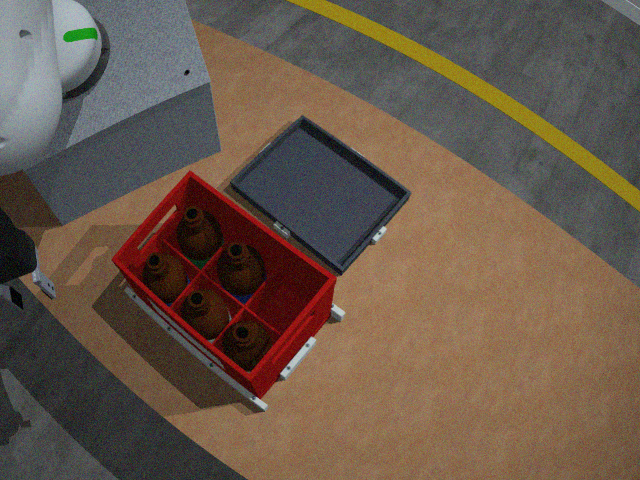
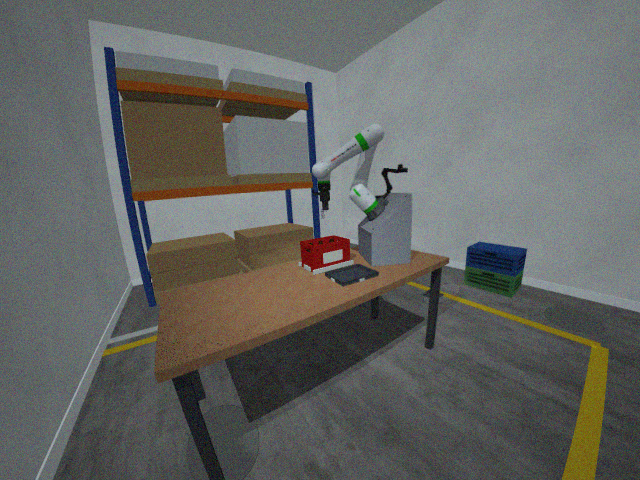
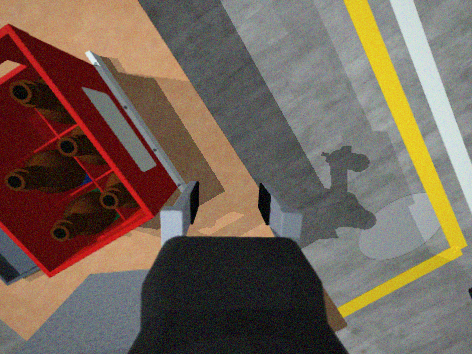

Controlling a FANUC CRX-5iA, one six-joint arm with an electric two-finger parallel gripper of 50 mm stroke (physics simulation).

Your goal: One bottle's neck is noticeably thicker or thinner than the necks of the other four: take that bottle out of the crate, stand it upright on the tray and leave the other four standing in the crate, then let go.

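Where they show: gripper, fingertip midpoint: [image 1: 36, 297] [image 2: 322, 218] [image 3: 229, 194]; arm's base, link origin: [image 2: 377, 213].
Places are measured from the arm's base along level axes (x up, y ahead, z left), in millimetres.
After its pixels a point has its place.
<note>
The red crate [image 1: 292, 345] @(x -221, y 540, z -85 mm) [image 2: 310, 257] @(x -225, y 541, z -39 mm) [image 3: 156, 189] @(x -204, y 294, z -172 mm) stands on the table with five upright brown bottles in six compartments. The tray-side row holds one bottle [image 1: 199, 236] @(x -194, y 333, z -45 mm) [image 3: 86, 212] @(x -195, y 321, z -56 mm) at the robot-base end, a middle bottle [image 1: 241, 272] @(x -193, y 421, z -49 mm) [image 3: 44, 172] @(x -186, y 404, z -54 mm) and an empty compartment. The outer row holds three bottles [image 1: 165, 277] @(x -190, y 336, z -129 mm) [image 1: 205, 314] @(x -188, y 422, z -133 mm) [image 1: 247, 345] @(x -166, y 502, z -134 mm). I cannot tell surely whose neck differs. The dark tray [image 1: 320, 191] @(x -314, y 395, z 180 mm) [image 2: 351, 274] @(x -313, y 389, z 173 mm) lies bare beside the crate. My gripper [image 1: 32, 293] @(x -30, y 272, z -299 mm) [image 2: 323, 214] @(x -30, y 272, z -299 mm) [image 3: 229, 194] @(x -30, y 272, z -299 mm) is open and empty, above and beside the crate's outer side.
Pale rails [image 1: 196, 351] @(x -289, y 417, z -178 mm) [image 3: 125, 107] @(x -289, y 450, z -179 mm) run along the crate's foot, and small pale blocks [image 1: 378, 235] @(x -304, y 524, z 168 mm) stand by the tray. The grey robot pedestal [image 1: 134, 149] @(x -196, y 122, z 2 mm) [image 2: 385, 237] @(x -132, y 113, z 184 mm) stands near the crate's end. A shelf rack [image 2: 117, 149] with boxes stands behind the table.
</note>
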